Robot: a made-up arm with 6 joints. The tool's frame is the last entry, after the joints. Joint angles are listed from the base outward. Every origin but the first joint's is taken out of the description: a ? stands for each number. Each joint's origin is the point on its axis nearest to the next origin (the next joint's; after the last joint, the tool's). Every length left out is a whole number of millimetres.
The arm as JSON. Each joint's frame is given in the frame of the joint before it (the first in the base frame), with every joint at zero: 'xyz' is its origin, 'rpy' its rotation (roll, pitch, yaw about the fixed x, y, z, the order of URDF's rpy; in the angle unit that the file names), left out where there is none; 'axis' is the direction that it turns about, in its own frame. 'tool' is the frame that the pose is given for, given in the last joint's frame.
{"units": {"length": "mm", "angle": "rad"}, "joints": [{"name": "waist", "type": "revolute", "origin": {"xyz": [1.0, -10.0, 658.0]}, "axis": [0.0, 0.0, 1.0]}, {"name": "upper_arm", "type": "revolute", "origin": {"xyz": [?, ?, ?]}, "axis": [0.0, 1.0, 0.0]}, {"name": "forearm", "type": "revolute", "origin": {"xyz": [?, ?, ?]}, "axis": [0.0, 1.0, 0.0]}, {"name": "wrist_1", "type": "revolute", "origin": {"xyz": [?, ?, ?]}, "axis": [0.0, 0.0, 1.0]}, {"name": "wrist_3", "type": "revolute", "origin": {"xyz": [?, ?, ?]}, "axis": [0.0, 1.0, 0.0]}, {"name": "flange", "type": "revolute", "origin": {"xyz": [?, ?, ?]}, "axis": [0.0, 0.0, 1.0]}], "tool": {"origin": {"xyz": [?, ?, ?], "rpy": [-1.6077, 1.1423, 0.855]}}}
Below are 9 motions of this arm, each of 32 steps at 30 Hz.
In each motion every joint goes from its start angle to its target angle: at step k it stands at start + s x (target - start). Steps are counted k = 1, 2, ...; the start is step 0. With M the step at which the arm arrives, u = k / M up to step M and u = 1 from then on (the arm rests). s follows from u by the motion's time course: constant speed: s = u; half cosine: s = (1 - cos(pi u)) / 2; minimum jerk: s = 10 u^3 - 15 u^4 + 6 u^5.
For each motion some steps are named. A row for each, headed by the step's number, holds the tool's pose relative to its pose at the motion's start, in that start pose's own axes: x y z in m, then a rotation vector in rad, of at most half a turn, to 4 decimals.
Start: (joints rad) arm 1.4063 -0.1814 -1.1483 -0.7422 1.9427 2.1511
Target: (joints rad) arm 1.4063 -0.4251 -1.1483 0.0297 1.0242 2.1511
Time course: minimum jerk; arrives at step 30
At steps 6, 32:
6: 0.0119 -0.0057 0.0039 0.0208 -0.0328 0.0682
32: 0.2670 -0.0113 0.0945 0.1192 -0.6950 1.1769

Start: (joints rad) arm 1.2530 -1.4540 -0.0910 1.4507 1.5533 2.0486
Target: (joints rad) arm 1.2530 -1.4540 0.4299 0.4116 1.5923 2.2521
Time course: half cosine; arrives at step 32
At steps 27, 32:
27: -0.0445 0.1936 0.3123 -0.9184 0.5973 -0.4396
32: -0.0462 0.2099 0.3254 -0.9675 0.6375 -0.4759

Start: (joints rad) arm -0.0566 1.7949 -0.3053 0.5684 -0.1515 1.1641
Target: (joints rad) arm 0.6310 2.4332 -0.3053 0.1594 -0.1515 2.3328
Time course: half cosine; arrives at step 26
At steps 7, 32:
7: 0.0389 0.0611 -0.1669 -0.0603 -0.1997 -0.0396
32: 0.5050 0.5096 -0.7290 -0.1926 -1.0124 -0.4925

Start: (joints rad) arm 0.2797 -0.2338 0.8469 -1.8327 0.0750 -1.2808
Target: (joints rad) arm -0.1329 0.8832 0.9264 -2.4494 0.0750 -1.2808
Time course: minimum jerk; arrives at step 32
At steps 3, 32:
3: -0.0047 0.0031 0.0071 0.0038 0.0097 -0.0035
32: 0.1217 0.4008 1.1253 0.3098 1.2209 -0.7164

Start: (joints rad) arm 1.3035 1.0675 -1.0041 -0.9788 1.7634 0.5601
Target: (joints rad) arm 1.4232 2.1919 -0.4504 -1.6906 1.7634 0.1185
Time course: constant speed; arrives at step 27
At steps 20, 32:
20: -0.1100 -0.6720 -0.6449 1.5159 0.1184 -0.4808
32: -0.1215 -0.7079 -0.9911 2.0375 0.3033 -0.6348

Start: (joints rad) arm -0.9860 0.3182 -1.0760 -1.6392 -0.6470 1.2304
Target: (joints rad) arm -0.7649 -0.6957 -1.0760 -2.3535 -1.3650 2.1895
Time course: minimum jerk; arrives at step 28
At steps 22, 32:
22: -0.1845 0.7831 0.2966 0.0413 0.0467 0.0501
32: -0.1681 0.8396 0.3233 0.0461 0.0024 0.0433

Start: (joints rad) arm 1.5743 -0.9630 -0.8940 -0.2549 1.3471 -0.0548
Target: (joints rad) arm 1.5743 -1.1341 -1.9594 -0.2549 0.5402 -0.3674
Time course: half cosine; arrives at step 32
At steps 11, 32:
11: 0.1433 0.1759 0.0306 -0.1413 0.3290 -0.3907
32: 0.7028 0.4181 -0.1760 -0.5022 0.9645 -1.6759

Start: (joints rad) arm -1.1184 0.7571 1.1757 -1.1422 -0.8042 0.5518
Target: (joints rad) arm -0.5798 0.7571 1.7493 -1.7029 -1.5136 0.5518
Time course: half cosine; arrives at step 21
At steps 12, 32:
12: 0.1842 -0.3067 0.2794 -0.3734 0.5842 0.5707
32: 0.3896 -0.3901 0.4328 -0.7049 0.9180 0.9497

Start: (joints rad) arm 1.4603 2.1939 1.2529 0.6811 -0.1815 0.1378
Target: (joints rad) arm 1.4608 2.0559 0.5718 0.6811 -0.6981 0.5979
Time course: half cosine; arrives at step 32
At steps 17, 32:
17: 0.0793 0.0275 0.3662 -0.5896 0.4895 -0.0131
32: 0.2492 0.1197 0.6094 -1.0929 0.8819 0.1012

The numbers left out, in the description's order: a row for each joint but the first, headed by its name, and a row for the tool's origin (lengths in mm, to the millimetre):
upper_arm: -11.0 106.0 0.0
forearm: -18.0 0.0 453.0
wrist_1: -5.0 0.0 601.0
wrist_3: -20.0 -11.0 0.0
flange: 26.0 0.0 129.0
tool: -4.0 28.0 0.0

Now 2 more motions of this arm.
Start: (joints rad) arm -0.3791 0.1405 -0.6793 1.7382 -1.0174 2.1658
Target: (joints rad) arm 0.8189 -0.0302 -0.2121 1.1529 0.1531 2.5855
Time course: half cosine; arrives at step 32
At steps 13, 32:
13: -0.0826 -0.0477 0.0303 -0.2540 0.0846 -0.2158
32: -0.1204 -0.0854 0.1295 -0.9334 0.2401 -0.6857

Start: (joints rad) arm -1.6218 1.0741 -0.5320 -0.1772 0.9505 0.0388
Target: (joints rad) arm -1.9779 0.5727 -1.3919 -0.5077 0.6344 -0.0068
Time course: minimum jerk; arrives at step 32
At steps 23, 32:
23: 0.6419 0.6073 0.1535 -0.1021 0.6886 -1.3858
32: 0.7886 0.6132 0.1412 -0.1064 0.8035 -1.6075

